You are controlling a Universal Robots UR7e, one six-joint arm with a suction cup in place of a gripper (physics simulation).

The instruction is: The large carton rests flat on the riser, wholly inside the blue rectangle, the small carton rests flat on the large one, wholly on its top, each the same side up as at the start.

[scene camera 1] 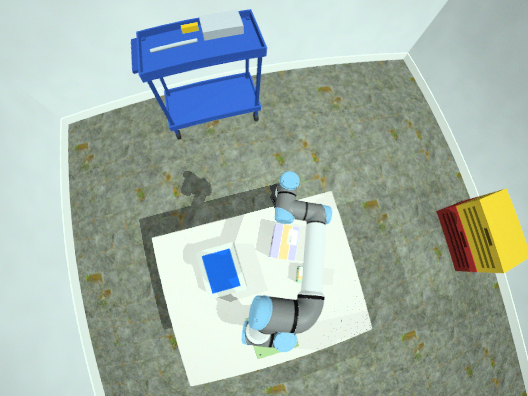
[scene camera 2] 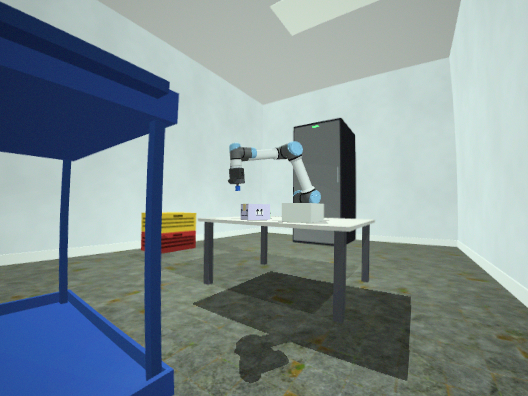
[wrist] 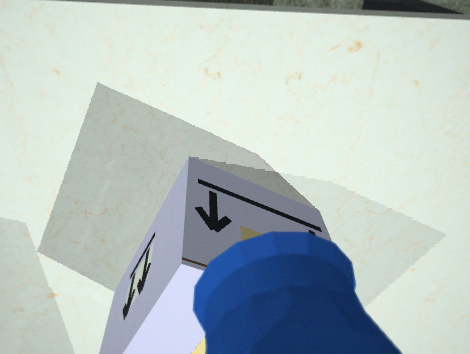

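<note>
The large carton (scene camera 1: pixel 285 242) (scene camera 2: pixel 257 212) (wrist: pixel 162 315), lavender with a yellow-orange stripe, lies on the white table (scene camera 1: pixel 200 350) (scene camera 2: pixel 345 223), arrows on its sides pointing up in scene camera 2. The small carton (scene camera 1: pixel 299 274) shows beside it in scene camera 1, partly hidden under the arm. The pale riser (scene camera 1: pixel 237 260) (scene camera 2: pixel 302 212) bears the bare blue rectangle (scene camera 1: pixel 221 271). My gripper, a blue suction cup (scene camera 2: pixel 237 188) (wrist: pixel 275 250), is open and holds nothing. It hangs clear above the table, near one end of the large carton; scene camera 1 hides the cup.
A blue cart (scene camera 1: pixel 205 65) (scene camera 2: pixel 154 250) stands apart from the table, carrying a grey box (scene camera 1: pixel 221 26) and a yellow block (scene camera 1: pixel 189 28). Yellow and red crates (scene camera 1: pixel 495 235) (scene camera 2: pixel 170 230) stand on the floor. A dark cabinet (scene camera 2: pixel 317 175) stands behind the table.
</note>
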